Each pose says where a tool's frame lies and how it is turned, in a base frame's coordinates. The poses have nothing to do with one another.
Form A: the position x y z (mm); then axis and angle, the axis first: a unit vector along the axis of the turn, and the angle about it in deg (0 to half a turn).
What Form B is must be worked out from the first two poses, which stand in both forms.
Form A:
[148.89 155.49 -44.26 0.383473 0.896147 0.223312 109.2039]
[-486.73 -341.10 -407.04 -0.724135 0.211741 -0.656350 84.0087]
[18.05 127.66 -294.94 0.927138 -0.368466 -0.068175 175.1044]
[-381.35 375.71 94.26 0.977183 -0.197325 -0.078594 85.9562]
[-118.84 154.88 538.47 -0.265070 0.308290 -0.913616 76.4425]
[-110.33 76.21 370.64 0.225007 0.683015 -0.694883 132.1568]
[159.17 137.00 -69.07 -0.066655 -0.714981 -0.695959 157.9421]
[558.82 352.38 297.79 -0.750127 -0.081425 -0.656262 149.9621]
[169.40 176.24 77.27 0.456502 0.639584 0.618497 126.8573]
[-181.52 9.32 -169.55 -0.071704 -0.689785 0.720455 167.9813]
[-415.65 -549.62 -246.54 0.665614 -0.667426 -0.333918 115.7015]
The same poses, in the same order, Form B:
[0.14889 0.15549 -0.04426 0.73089 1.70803 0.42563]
[-0.48673 -0.34110 -0.40704 -1.06175 0.31046 -0.96236]
[0.01805 0.12766 -0.29494 2.83347 -1.12609 -0.20835]
[-0.38135 0.37571 0.09426 1.46599 -0.29603 -0.11791]
[-0.11884 0.15488 0.53847 -0.35365 0.41131 -1.21892]
[-0.11033 0.07621 0.37064 0.51899 1.57542 -1.60280]
[0.15917 0.13700 -0.06907 -0.18374 -1.97092 -1.91849]
[0.55882 0.35238 0.29779 -1.96333 -0.21312 -1.71766]
[0.16940 0.17624 0.07727 1.01073 1.41609 1.36940]
[-0.18152 0.00932 -0.16955 -0.21022 -2.02233 2.11225]
[-0.41565 -0.54962 -0.24654 1.34412 -1.34778 -0.67430]

